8 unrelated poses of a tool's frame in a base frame.
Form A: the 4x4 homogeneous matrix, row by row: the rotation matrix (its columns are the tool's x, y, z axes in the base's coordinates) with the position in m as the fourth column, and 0 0 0 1 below. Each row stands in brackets.
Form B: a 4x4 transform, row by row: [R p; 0 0 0 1], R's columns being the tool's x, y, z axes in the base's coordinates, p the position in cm. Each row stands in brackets. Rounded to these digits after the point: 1 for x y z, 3 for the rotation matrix.
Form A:
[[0.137, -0.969, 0.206, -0.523], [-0.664, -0.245, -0.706, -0.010], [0.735, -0.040, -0.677, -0.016], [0, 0, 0, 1]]
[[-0.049, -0.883, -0.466, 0.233], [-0.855, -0.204, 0.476, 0.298], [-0.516, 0.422, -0.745, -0.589], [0, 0, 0, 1]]
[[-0.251, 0.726, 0.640, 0.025], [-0.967, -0.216, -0.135, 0.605], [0.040, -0.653, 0.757, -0.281], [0, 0, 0, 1]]
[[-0.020, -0.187, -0.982, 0.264], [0.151, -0.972, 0.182, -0.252], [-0.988, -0.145, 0.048, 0.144], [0, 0, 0, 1]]
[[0.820, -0.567, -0.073, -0.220], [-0.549, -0.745, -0.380, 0.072], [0.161, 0.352, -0.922, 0.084], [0, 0, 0, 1]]
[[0.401, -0.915, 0.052, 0.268], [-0.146, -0.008, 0.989, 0.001], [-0.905, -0.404, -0.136, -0.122], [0, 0, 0, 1]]
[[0.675, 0.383, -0.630, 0.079], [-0.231, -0.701, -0.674, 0.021], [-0.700, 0.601, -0.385, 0.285], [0, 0, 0, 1]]
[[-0.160, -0.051, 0.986, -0.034], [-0.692, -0.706, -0.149, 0.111], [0.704, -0.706, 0.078, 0.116], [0, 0, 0, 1]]
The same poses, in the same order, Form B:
[[0.137, -0.969, 0.206, -52.3], [-0.664, -0.245, -0.706, -1.0], [0.735, -0.040, -0.677, -1.6], [0, 0, 0, 1]]
[[-0.049, -0.883, -0.466, 23.3], [-0.855, -0.204, 0.476, 29.8], [-0.516, 0.422, -0.745, -58.9], [0, 0, 0, 1]]
[[-0.251, 0.726, 0.640, 2.5], [-0.967, -0.216, -0.135, 60.5], [0.040, -0.653, 0.757, -28.1], [0, 0, 0, 1]]
[[-0.020, -0.187, -0.982, 26.4], [0.151, -0.972, 0.182, -25.2], [-0.988, -0.145, 0.048, 14.4], [0, 0, 0, 1]]
[[0.820, -0.567, -0.073, -22.0], [-0.549, -0.745, -0.380, 7.2], [0.161, 0.352, -0.922, 8.4], [0, 0, 0, 1]]
[[0.401, -0.915, 0.052, 26.8], [-0.146, -0.008, 0.989, 0.1], [-0.905, -0.404, -0.136, -12.2], [0, 0, 0, 1]]
[[0.675, 0.383, -0.630, 7.9], [-0.231, -0.701, -0.674, 2.1], [-0.700, 0.601, -0.385, 28.5], [0, 0, 0, 1]]
[[-0.160, -0.051, 0.986, -3.4], [-0.692, -0.706, -0.149, 11.1], [0.704, -0.706, 0.078, 11.6], [0, 0, 0, 1]]

